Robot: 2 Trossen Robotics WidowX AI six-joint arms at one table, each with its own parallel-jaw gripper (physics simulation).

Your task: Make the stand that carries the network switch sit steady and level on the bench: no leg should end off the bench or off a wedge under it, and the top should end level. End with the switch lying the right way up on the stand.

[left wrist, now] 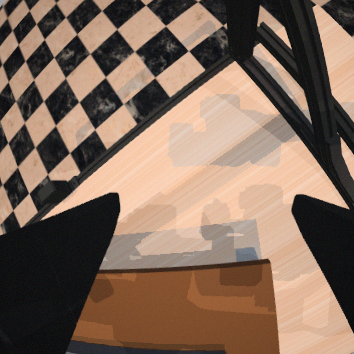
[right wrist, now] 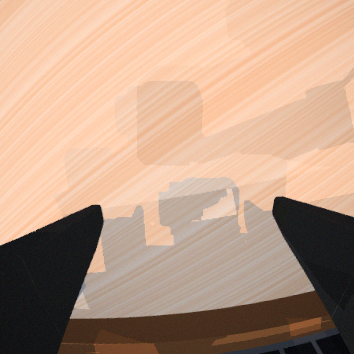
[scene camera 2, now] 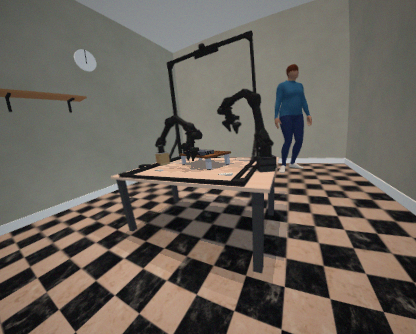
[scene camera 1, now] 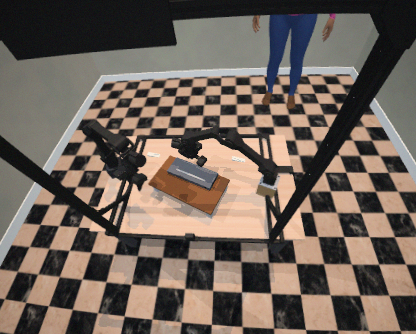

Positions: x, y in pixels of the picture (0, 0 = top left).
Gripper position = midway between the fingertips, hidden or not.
My left gripper [left wrist: 207, 201] is open and holds nothing. My right gripper [right wrist: 189, 209] is open and touches a dark grey network switch [scene camera 1: 203, 177].
